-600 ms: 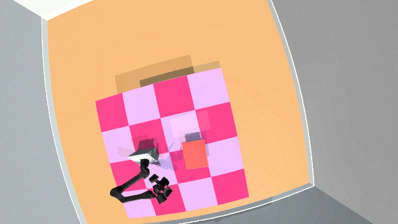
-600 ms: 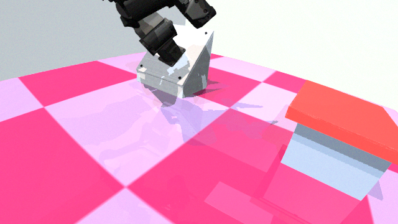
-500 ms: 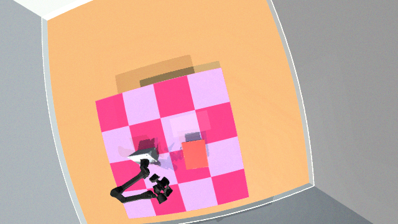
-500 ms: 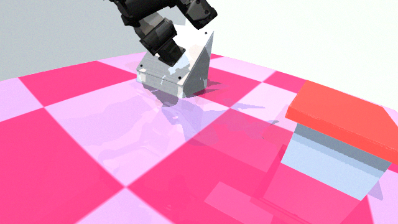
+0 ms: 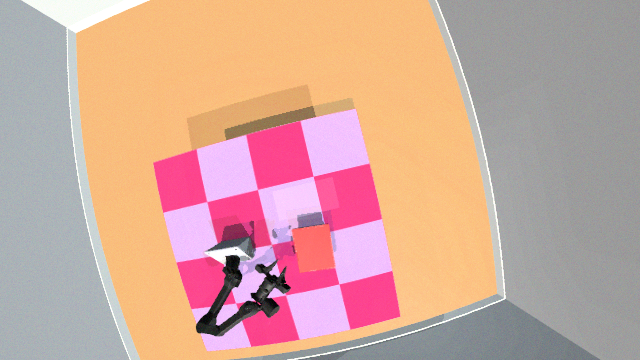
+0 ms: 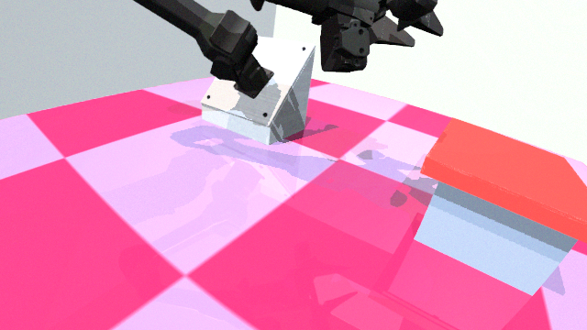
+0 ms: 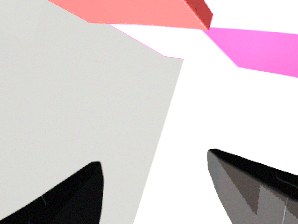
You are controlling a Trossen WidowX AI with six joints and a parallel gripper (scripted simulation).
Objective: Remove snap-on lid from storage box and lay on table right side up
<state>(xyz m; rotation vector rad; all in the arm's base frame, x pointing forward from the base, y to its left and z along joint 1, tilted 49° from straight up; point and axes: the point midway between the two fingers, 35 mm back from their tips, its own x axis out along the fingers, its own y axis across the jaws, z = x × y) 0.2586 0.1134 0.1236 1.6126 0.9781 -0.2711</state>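
The red lid lies 140 mm ahead of my gripper tip, 10 mm to the left of it and 120 mm below it. The rest, counted from my gripper tip: storage box 140 mm ahead, 10 mm to the left, 170 mm below.
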